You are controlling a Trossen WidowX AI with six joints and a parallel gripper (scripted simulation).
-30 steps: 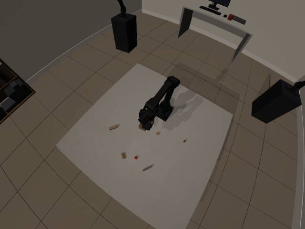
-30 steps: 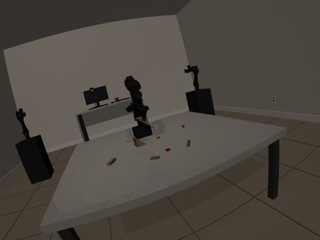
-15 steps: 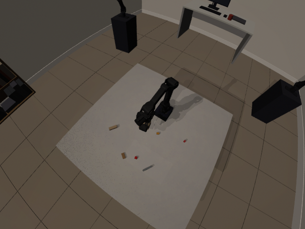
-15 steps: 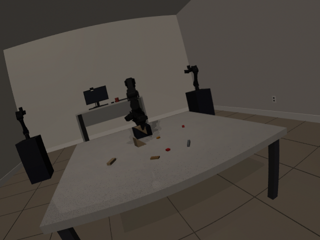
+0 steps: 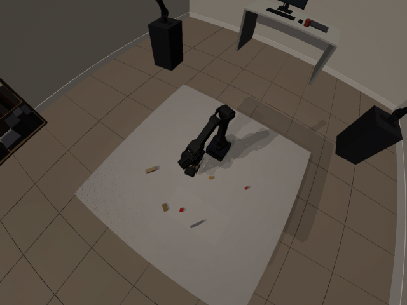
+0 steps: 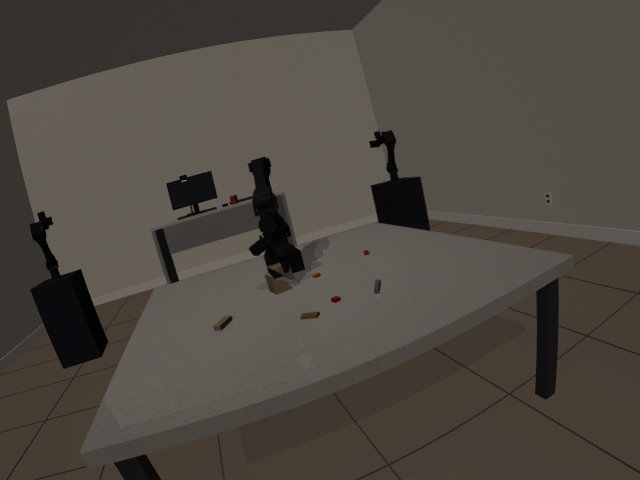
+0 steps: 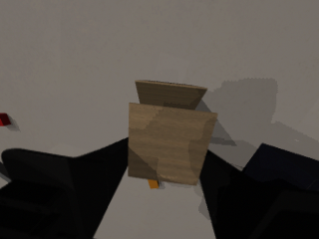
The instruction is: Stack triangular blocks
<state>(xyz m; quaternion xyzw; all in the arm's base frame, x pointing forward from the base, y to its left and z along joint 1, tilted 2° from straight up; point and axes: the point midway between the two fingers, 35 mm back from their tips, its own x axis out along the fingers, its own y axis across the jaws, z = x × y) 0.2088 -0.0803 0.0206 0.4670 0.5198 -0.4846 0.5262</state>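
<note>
The orange cube is 12 cm to the left of my gripper tip and 6 cm below it. From my gripper tip the other things lie so: grey bar 31 cm ahead, 18 cm to the left, 6 cm below; red cube 37 cm to the left, 5 cm below, 5 cm behind.
</note>
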